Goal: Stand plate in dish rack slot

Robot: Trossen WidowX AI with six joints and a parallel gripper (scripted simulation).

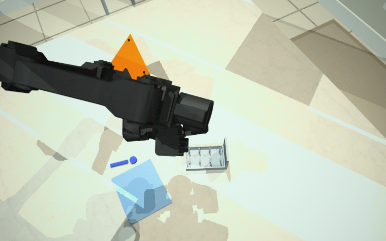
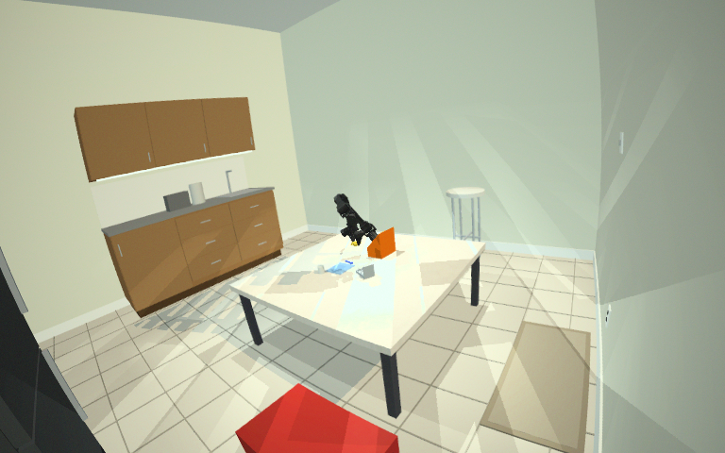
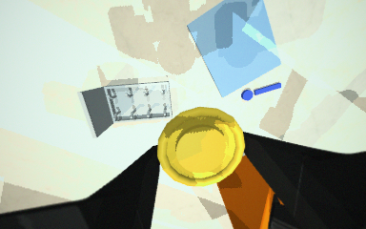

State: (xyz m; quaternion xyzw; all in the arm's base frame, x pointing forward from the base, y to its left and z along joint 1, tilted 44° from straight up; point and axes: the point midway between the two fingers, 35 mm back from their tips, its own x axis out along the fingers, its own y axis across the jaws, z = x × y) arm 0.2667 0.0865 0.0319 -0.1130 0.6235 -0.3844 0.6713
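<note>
My gripper tip is now 4 cm short of the grey dish rack, 8 cm to the right of it and 15 cm above it. The rest, counted from my gripper tip: blue mat (4 cm ahead, 14 cm to the right, 17 cm below); then yellow plate (1 cm above); then blue utensil (6 cm behind, 14 cm to the right, 17 cm below).
</note>
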